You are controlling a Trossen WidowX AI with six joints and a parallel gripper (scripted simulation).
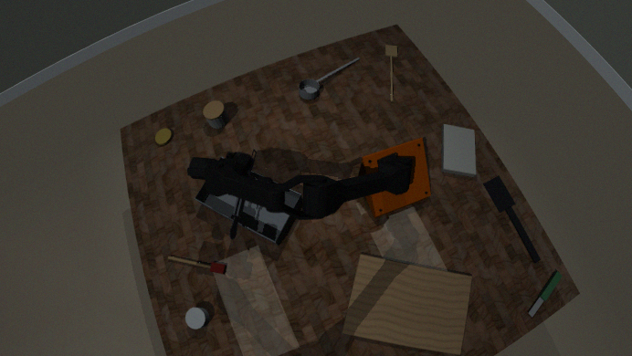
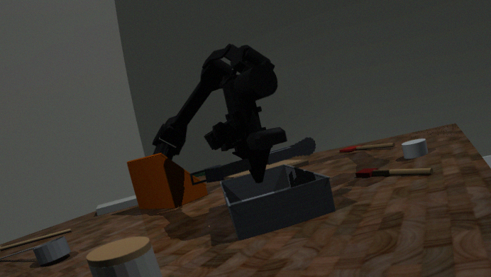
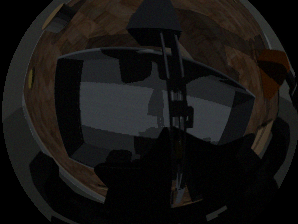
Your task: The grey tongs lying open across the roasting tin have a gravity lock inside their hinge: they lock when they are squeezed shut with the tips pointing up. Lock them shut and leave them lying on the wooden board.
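The grey roasting tin is 1 cm ahead of my gripper tip, 1 cm to the left of it and 3 cm below it. From my gripper tip the other things lie so: lidded can (3 cm ahead, 36 cm to the right, 2 cm below); white cylinder (28 cm ahead, 30 cm to the left, 4 cm below); wooden board (33 cm behind, 49 cm to the left, 5 cm below).
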